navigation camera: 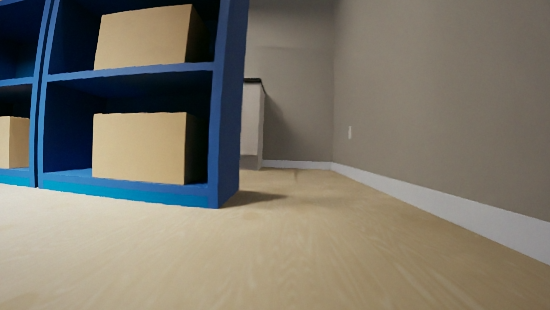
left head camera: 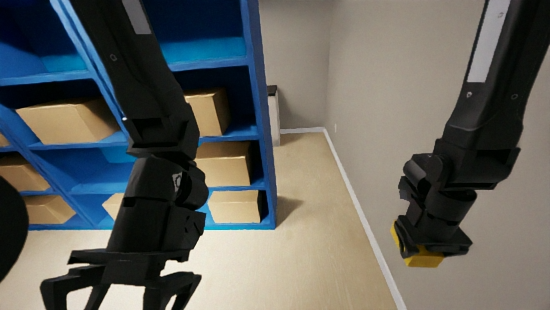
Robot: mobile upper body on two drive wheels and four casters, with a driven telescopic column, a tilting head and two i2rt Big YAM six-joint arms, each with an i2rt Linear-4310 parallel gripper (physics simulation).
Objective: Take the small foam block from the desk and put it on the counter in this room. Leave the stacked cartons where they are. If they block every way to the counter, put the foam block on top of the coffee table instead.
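Frame: origin at the left arm's base, x ahead, y left, z up, level; metres.
Seen in the pictures: right gripper, fingertip midpoint: (left head camera: 416, 256).
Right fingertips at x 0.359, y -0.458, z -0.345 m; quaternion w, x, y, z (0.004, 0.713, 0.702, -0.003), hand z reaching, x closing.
A point is followed by its place in that frame.
The yellow foam block (left head camera: 424, 260) @(x 0.336, y -0.453, z -0.319 m) is between the fingers of my right gripper (left head camera: 426, 250), held up at the right of the left head camera view; the fingers hide part of it. My left gripper (left head camera: 120, 299) is open and empty at the lower left, its fingertips cut off by the frame edge. A pale unit with a dark top (left head camera: 274, 117) @(x 2.773, y 0.091, z -0.863 m) (navigation camera: 253, 117) @(x 2.774, y 0.106, z -0.891 m), which looks like the counter's end, stands beyond the blue shelf; the shelf hides most of it. The desk, the coffee table and the stacked cartons do not show.
A tall blue shelf unit (left head camera: 267, 150) @(x 1.290, y 0.011, z -0.588 m) (navigation camera: 227, 110) @(x 1.315, y 0.011, z -1.040 m) with several cardboard boxes fills the left. A grey wall (left head camera: 380, 100) @(x 1.468, y -0.814, z -0.310 m) (navigation camera: 440, 110) @(x 1.212, y -0.819, z -1.008 m) with a white baseboard (left head camera: 360, 210) @(x 1.365, y -0.804, z -1.327 m) (navigation camera: 430, 195) @(x 1.236, y -0.805, z -1.340 m) runs along the right. Wooden floor (left head camera: 320, 240) @(x 1.099, y -0.396, z -1.407 m) (navigation camera: 320, 240) @(x 0.943, y -0.322, z -1.408 m) extends between shelf and wall toward the back corner.
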